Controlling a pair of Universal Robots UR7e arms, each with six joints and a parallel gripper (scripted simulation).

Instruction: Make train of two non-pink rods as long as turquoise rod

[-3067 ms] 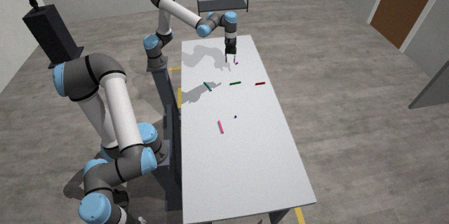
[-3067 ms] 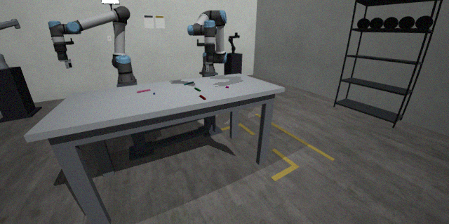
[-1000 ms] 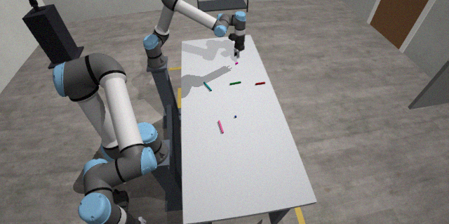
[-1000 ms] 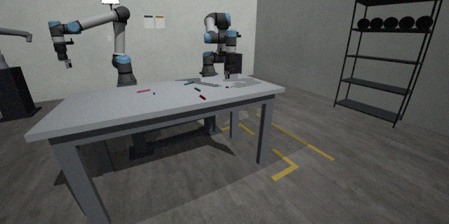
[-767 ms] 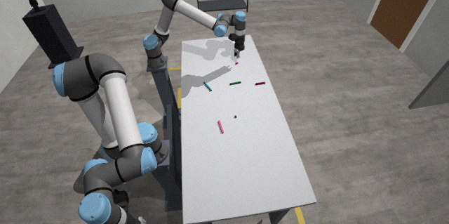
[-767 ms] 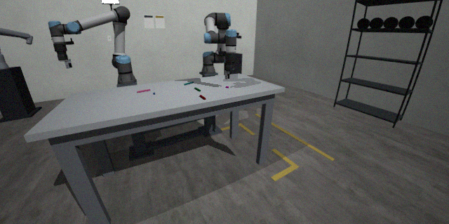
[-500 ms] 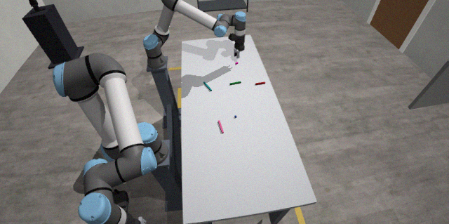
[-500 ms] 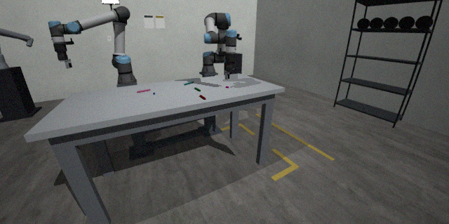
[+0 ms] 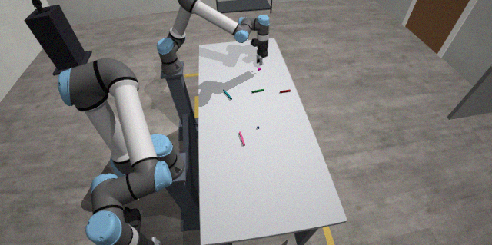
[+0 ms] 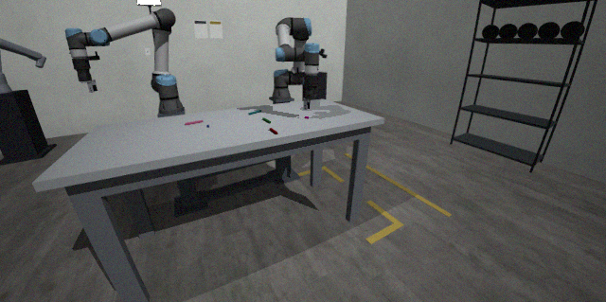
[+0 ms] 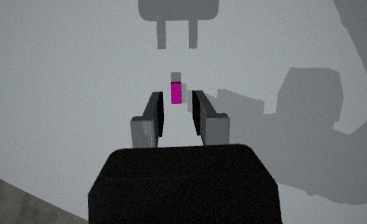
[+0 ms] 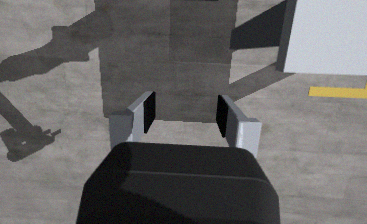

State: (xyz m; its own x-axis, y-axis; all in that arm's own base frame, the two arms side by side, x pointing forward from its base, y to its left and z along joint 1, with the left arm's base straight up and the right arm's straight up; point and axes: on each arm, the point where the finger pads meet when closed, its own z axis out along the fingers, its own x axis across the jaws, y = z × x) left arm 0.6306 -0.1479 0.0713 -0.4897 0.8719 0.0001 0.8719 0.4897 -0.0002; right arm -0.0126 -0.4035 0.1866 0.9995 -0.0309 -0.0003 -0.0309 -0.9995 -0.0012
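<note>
Right now my left hand is 70 mm above the magenta rod. Also, from my left hand: turquoise rod (260 mm behind, 210 mm to the right, 70 mm below); red rod (260 mm to the right, 110 mm ahead, 70 mm below); green rod (220 mm to the right, 70 mm below, 60 mm behind).
</note>
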